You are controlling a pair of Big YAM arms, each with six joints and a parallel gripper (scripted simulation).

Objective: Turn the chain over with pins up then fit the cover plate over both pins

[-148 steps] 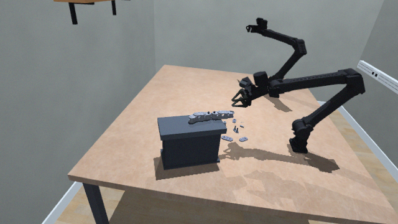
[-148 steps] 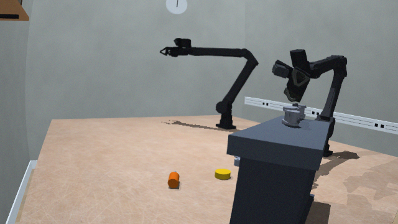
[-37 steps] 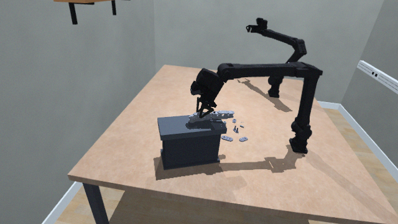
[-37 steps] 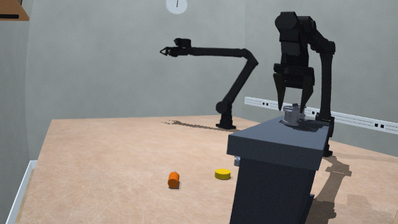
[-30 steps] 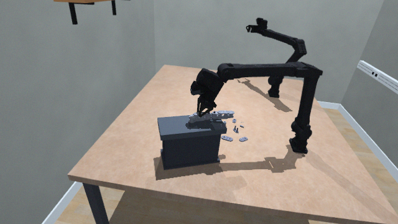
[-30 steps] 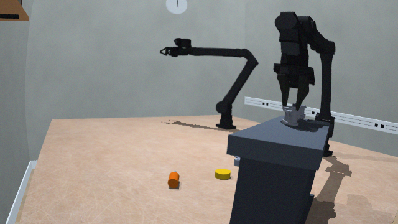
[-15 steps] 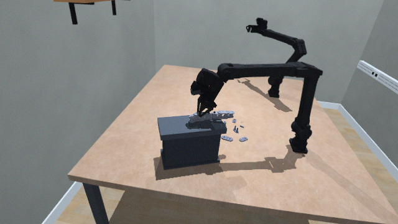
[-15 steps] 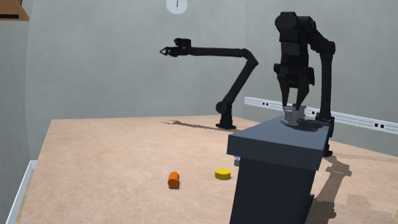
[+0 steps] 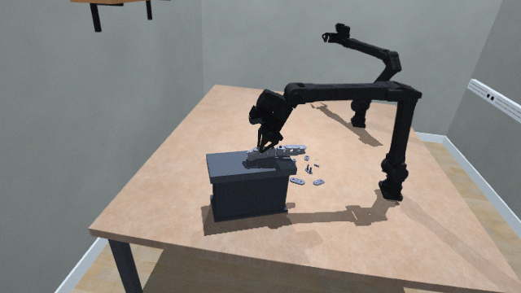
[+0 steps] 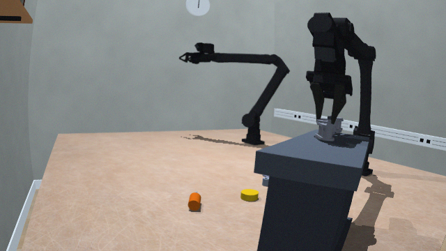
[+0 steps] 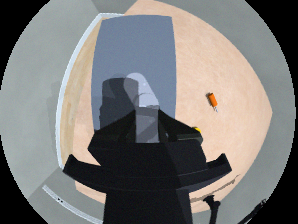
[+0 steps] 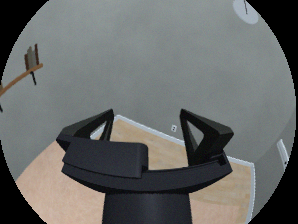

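Right now my left hand is 180 mm past the cover plate, 160 mm to the left of it and 250 mm above it. Round my left hand: orange cylinder (110 mm ahead, 290 mm to the right, 240 mm below); then dark block (30 mm ahead, 40 mm to the left, 150 mm below); then yellow disc (40 mm behind, 250 mm to the right, 240 mm below).
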